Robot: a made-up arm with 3 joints. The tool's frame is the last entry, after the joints.
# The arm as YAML. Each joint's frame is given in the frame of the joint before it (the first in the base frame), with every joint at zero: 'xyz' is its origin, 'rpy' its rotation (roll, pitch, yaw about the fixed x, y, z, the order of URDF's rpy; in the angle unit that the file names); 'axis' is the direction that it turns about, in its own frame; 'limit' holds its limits. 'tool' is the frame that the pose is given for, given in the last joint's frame.
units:
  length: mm
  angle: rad
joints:
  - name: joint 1
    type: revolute
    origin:
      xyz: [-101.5, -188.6, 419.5]
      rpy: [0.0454, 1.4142, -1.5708]
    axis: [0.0, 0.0, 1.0]
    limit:
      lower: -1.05
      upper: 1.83
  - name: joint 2
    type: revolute
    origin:
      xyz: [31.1, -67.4, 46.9]
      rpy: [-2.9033, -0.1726, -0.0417]
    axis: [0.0, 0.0, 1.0]
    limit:
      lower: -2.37
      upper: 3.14
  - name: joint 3
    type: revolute
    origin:
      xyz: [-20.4, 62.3, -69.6]
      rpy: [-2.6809, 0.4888, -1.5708]
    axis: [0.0, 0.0, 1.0]
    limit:
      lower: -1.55
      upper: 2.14
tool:
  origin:
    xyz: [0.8, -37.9, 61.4]
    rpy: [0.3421, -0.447, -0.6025]
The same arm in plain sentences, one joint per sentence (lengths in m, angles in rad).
The arm has three revolute joints in a row. What follows holds with every joint at zero, and every direction is one of the base frame's.
The first joint sits 0.1015 m along -x and 0.1886 m along -y and 0.4195 m along +z from the base frame's origin and turns about the direction (-0.045402, -0.986744, 0.155807), from -1.05 to 1.83 rad.
The second joint sits 0.0695 m along -x and 0.0481 m along -y and 0.0239 m along -z from the first joint and turns about the direction (0.272099, 0.906796, -0.321999), from -2.37 to 3.14 rad.
The third joint sits 0.0778 m along -x and 0.0396 m along -y and 0.039 m along +z from the second joint and turns about the direction (-0.641087, -0.745085, -0.183996), from -1.55 to 2.14 rad.
The tool frame, which is the frame that the pose is given for, sits 0.0288 m along -x and 0.0459 m along -y and 0.0477 m along -z from the third joint; its axes are the base frame's turned by roll 1.9096, pitch 0.4465 and yaw -1.1198 rad (as in URDF: about the fixed x, then y, then z).

